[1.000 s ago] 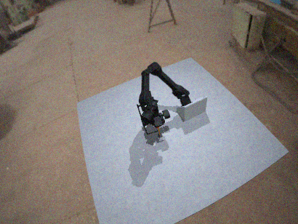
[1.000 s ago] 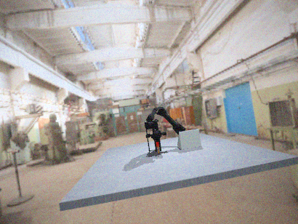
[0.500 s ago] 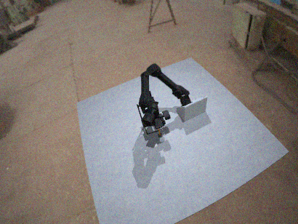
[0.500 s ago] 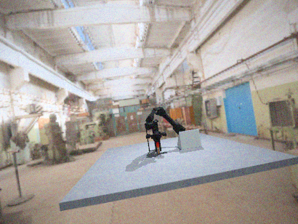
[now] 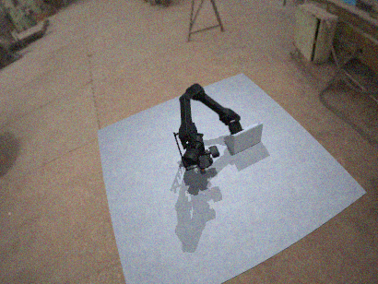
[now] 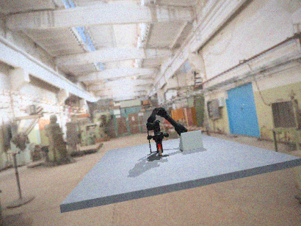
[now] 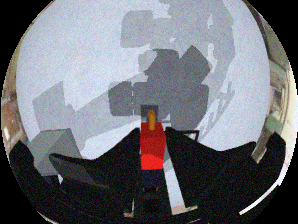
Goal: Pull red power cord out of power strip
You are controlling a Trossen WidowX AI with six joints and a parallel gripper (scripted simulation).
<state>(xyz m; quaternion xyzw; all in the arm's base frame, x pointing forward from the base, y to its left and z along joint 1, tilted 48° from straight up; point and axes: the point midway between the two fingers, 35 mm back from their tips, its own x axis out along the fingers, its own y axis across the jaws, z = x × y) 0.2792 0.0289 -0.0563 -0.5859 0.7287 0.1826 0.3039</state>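
Right now the red plug is 10 mm behind my gripper tip and 40 mm to the right of it.
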